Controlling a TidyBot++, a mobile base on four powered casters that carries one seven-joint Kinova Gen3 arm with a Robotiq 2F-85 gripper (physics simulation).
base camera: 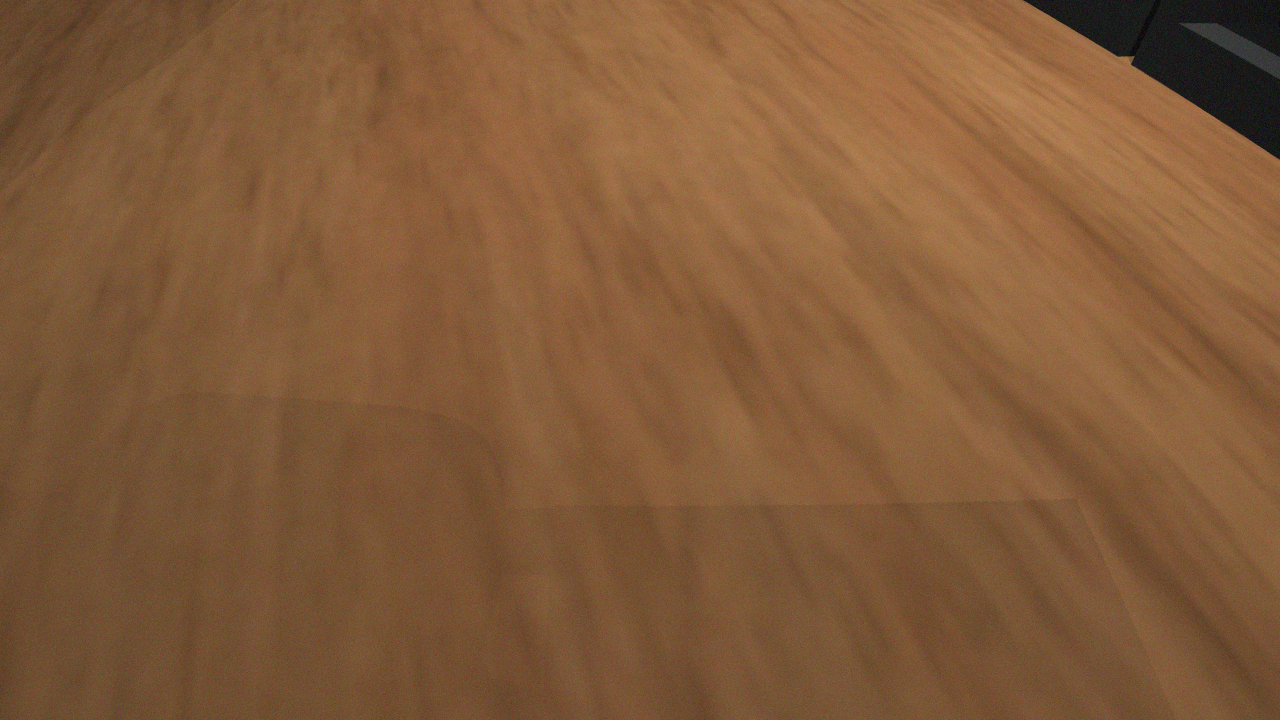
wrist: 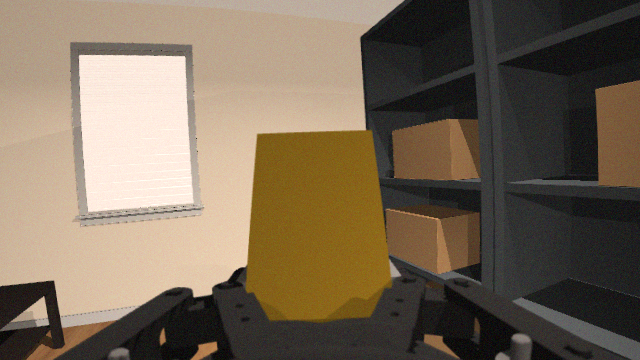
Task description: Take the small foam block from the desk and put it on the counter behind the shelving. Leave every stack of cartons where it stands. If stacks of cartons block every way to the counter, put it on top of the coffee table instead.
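Places are measured from the arm's base along level axes (x ahead, y left, z up), in millimetres.
Where they show: gripper, fingertip midpoint: (wrist: 318, 274).
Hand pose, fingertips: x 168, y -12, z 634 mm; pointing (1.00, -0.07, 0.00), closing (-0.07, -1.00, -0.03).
Each offset is from my fingertips to the centre of the thing. "*": to the spot under its first point. Level surfaces: height alone.
The foam block {dx -4, dy +0, dz +26 mm} (wrist: 318, 215) is yellow and stands upright in the middle of the wrist view, between the fingers of my gripper (wrist: 318, 274). My gripper is shut on the foam block, one finger on each side of it. The dark grey shelving (wrist: 487, 150) stands to the right in the wrist view, with its left end showing. Its base {* dx +727, dy -755, dz -1015 mm} (base camera: 1208, 98) shows at the top right of the base view. The counter and the desk cannot be made out in these views. No stack of cartons on the floor can be made out.
Brown cartons {dx +1334, dy -755, dz +95 mm} (wrist: 420, 155) {dx +1436, dy -726, dz -362 mm} (wrist: 412, 240) {* dx +480, dy -845, dz +96 mm} (wrist: 619, 135) sit on the shelves. A dark table (wrist: 54, 315) shows partly at the lower left of the wrist view; I cannot tell which table it is. Behind are a beige wall (wrist: 280, 75) and a window (wrist: 135, 130). Wooden floor {dz -1030 mm} (base camera: 626, 268) fills most of the base view.
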